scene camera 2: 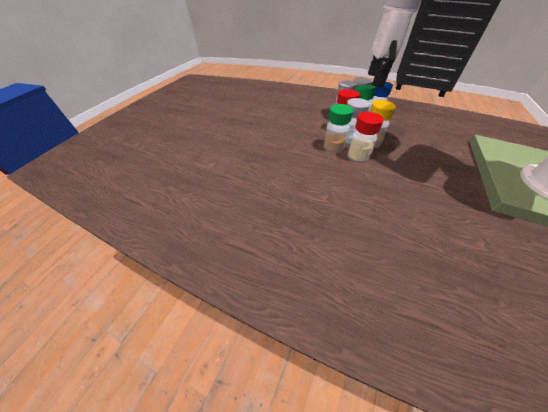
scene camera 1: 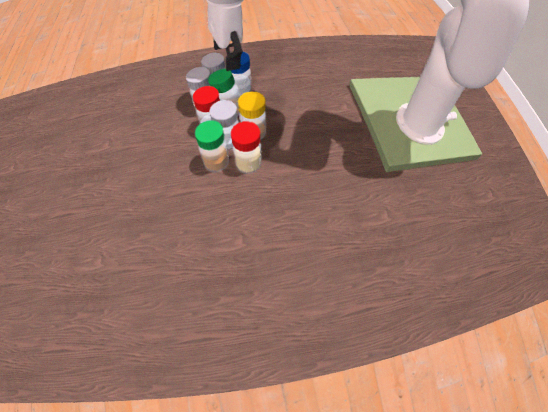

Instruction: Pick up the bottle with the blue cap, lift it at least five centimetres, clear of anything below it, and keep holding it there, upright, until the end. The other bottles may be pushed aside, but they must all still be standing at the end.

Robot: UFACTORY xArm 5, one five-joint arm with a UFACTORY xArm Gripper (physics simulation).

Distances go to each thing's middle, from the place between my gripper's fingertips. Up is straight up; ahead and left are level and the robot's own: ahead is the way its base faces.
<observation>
Right now my hand is 15 cm to the right of the yellow-capped bottle (scene camera 1: 251,104), 6 cm above it and 2 cm past it.
</observation>
